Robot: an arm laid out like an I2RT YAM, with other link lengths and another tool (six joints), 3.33 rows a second.
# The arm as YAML. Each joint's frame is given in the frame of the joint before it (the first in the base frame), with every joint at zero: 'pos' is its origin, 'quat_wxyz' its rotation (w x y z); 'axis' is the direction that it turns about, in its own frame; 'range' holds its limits. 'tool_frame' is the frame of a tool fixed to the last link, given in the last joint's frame.
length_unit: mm
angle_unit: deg
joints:
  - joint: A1
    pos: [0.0, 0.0, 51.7]
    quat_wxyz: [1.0, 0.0, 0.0, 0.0]
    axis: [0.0, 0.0, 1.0]
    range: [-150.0, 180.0]
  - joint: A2
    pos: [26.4, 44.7, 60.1]
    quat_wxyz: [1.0, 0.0, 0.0, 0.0]
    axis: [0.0, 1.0, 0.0]
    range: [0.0, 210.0]
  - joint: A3
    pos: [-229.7, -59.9, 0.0]
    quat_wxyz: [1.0, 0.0, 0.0, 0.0]
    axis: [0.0, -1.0, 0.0]
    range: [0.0, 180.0]
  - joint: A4
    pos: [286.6, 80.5, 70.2]
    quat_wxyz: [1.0, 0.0, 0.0, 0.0]
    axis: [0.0, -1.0, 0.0]
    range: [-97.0, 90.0]
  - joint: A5
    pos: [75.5, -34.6, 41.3]
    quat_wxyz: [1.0, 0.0, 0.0, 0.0]
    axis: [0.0, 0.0, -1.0]
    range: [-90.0, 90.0]
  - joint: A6
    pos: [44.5, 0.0, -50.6]
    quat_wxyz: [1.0, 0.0, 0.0, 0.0]
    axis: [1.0, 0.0, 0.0]
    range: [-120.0, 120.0]
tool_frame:
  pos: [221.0, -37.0, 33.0]
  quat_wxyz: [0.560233, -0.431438, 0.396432, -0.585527]
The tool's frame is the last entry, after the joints.
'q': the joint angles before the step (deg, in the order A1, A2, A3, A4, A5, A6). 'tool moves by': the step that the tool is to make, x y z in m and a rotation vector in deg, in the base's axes. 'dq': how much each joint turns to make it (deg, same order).
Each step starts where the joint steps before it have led.
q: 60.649, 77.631, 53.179, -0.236, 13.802, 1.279
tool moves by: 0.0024, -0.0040, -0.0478, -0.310, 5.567, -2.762
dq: 0.050, 4.123, -0.917, 0.678, 0.383, 5.632
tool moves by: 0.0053, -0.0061, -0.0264, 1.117, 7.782, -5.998
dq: 0.293, 4.537, 4.996, -5.834, 1.493, 9.886
